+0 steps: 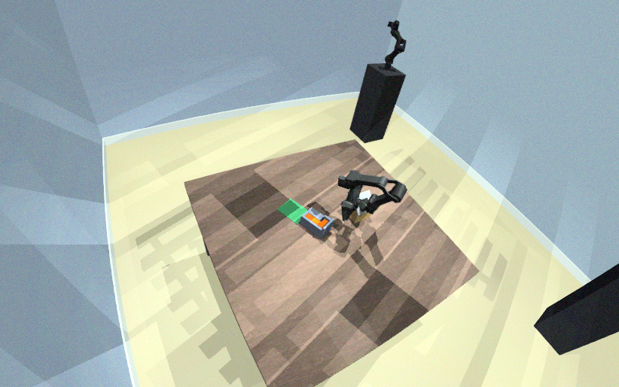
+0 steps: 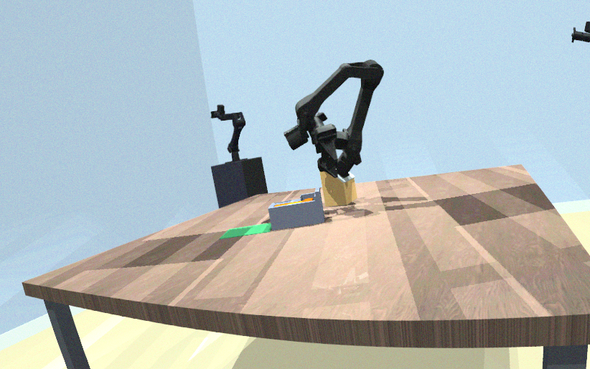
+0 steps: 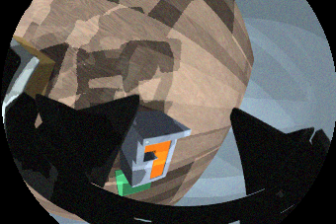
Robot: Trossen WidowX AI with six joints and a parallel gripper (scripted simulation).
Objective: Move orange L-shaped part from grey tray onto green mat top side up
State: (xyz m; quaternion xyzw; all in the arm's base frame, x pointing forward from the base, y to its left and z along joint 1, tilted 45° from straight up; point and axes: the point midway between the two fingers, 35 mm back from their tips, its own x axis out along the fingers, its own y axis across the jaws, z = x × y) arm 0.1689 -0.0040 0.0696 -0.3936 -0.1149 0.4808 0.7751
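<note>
Now: gripper tip 8 cm short of the orange L-shaped part, 10 cm to the left of it and 9 cm above it. The rest, counted from my gripper tip: green mat 14 cm ahead, 25 cm to the right, 15 cm below.
</note>
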